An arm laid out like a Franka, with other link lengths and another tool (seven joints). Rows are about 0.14 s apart.
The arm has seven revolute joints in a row. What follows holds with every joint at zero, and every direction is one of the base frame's. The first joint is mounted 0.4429 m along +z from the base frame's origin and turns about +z. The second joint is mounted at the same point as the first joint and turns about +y. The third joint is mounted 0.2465 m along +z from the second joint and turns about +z. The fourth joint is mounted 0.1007 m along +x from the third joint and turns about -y. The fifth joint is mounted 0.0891 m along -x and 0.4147 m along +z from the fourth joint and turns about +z. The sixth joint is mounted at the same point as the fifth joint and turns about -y. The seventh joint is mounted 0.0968 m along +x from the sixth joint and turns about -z. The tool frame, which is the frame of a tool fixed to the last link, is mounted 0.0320 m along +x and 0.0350 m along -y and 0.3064 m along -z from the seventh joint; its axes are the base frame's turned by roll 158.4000, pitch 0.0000 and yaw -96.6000 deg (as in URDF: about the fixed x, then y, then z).
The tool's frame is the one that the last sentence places.
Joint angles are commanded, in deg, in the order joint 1, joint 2, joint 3, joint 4, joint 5, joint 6, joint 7. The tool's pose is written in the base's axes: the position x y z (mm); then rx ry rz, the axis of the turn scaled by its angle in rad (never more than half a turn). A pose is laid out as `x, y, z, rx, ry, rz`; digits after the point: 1 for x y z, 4 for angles.
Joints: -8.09 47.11 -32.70 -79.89 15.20 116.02 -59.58
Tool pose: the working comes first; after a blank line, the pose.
Where each joint sits with the arm in this pose, in the base's axes (m; each line is computed from the numbers above, not from the rounded line before):
joint 1: 0.0000 0.0000 0.4429
joint 2: 0.0000 0.0000 0.4429
joint 3: 0.1788 -0.0254 0.6107
joint 4: 0.2282 -0.0874 0.5486
joint 5: 0.5375 -0.3456 0.4158
joint 6: 0.5375 -0.3456 0.4158
joint 7: 0.6109 -0.4083 0.4096
the tool: 0.6024 -0.4601 0.1041

602.4, -460.1, 104.1, 2.0544, -1.6580, -0.4117
